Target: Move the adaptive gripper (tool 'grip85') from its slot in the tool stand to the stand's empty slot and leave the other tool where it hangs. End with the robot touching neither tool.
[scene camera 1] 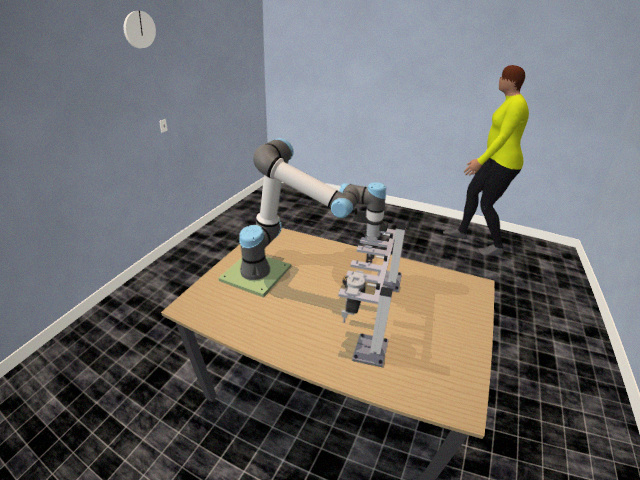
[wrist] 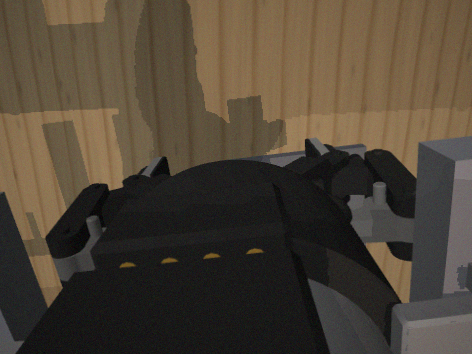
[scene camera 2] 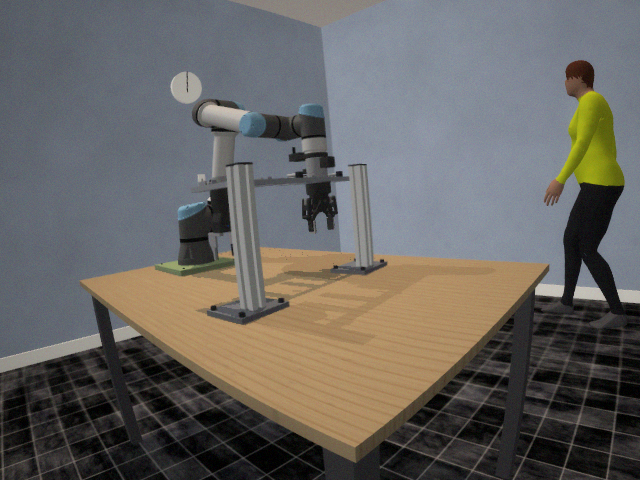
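Pixels of known places: end effector, tool point: (scene camera 2: 317,173); arm's base, origin of the base link: (scene camera 1: 255,271) (scene camera 2: 196,262).
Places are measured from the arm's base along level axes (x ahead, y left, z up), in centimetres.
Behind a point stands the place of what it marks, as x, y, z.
Observation:
The adaptive gripper (scene camera 1: 369,259) (scene camera 2: 321,225) (wrist: 237,156) is on the arm's wrist, pointing down at the far end of the tool stand (scene camera 1: 382,320) {73.0, -16.2, 17.3} (scene camera 2: 245,232) {74.6, -16.2, 15.7}. Its two fingers stand apart with nothing between them. Its body passes through the level of the stand's crossbar. In the wrist view, grey fork prongs (wrist: 432,225) {47.9, 25.4, 25.9} (wrist: 17,265) {49.7, 17.6, 25.6} stand on both sides of the gripper. Whether its coupling rests on the prongs is hard to tell. The other tool (scene camera 1: 353,303) {61.0, -15.7, 19.7} (scene camera 2: 219,219) {62.1, -16.0, 18.4} hangs in the near slot, apart from the robot, partly hidden by the near post in scene camera 2.
The stand's two posts rise from base plates (scene camera 1: 363,356) {69.5, -20.6, -0.6} (scene camera 2: 359,266) {61.5, 27.6, -0.5} on the wooden table (scene camera 1: 289,341) {40.1, -27.9, -1.7} (scene camera 2: 320,377) {106.3, -24.9, -1.8}. The robot's base is on a green plate (scene camera 1: 232,279) {-5.0, -11.7, 0.2} (scene camera 2: 173,267) {4.6, -11.5, 0.3}. A person in a yellow top (scene camera 1: 509,134) (scene camera 2: 594,139) is beyond the table.

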